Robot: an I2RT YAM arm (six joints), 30 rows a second.
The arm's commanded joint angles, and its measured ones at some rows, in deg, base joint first. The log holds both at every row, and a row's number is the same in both.
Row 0, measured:
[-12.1, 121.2, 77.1, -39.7, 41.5, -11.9]
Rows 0 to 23, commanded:
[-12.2, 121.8, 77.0, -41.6, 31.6, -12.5]
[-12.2, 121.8, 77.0, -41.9, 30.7, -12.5]
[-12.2, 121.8, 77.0, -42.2, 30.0, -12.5]
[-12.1, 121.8, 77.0, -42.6, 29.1, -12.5]
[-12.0, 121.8, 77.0, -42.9, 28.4, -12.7]
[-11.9, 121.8, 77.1, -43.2, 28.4, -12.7]
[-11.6, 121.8, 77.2, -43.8, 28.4, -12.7]
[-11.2, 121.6, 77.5, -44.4, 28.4, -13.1]
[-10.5, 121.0, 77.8, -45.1, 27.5, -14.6]
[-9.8, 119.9, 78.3, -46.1, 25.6, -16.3]
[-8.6, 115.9, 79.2, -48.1, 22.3, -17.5]
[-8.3, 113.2, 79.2, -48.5, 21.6, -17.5]
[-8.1, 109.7, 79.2, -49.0, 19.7, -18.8]
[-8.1, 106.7, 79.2, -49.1, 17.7, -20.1]
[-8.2, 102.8, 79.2, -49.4, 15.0, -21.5]
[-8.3, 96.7, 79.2, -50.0, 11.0, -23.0]
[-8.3, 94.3, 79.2, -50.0, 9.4, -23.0]
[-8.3, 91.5, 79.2, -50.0, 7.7, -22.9]
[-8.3, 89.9, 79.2, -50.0, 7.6, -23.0]
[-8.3, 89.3, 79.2, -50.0, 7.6, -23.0]
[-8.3, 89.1, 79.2, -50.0, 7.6, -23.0]
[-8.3, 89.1, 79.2, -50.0, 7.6, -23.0]
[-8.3, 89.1, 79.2, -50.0, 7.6, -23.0]
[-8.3, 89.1, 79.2, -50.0, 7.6, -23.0]
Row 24, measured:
[-8.2, 88.8, 79.2, -50.0, 9.0, -22.2]
